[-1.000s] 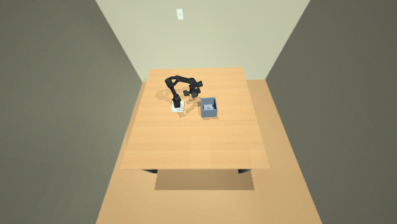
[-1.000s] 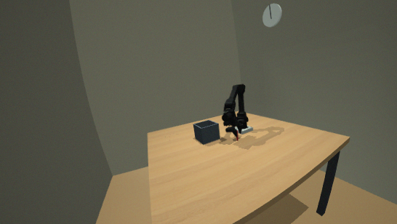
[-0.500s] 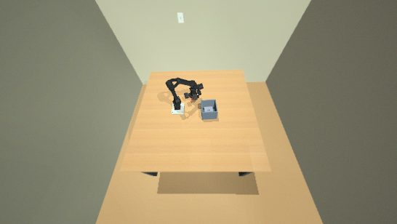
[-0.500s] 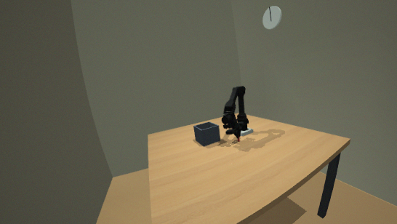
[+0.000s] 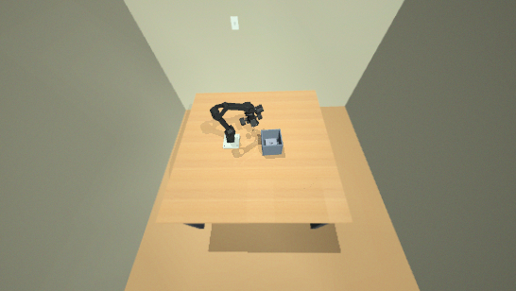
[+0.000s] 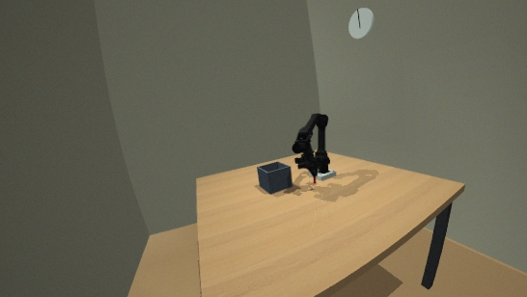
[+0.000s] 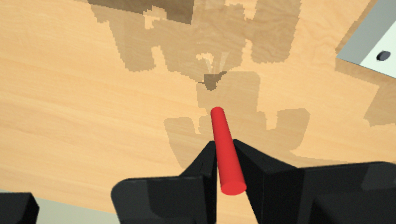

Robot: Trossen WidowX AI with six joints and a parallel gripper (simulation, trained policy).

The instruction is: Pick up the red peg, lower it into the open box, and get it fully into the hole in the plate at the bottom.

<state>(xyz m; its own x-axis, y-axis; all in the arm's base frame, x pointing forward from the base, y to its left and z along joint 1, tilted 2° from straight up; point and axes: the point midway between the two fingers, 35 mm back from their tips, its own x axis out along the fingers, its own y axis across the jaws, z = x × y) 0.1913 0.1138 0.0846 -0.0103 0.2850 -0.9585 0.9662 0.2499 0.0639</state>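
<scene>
The pale plate lies 220 mm to the right of my gripper tip, 150 mm ahead of it and 40 mm below it. The rest, counted from my gripper tip: red peg 10 mm to the right.
</scene>
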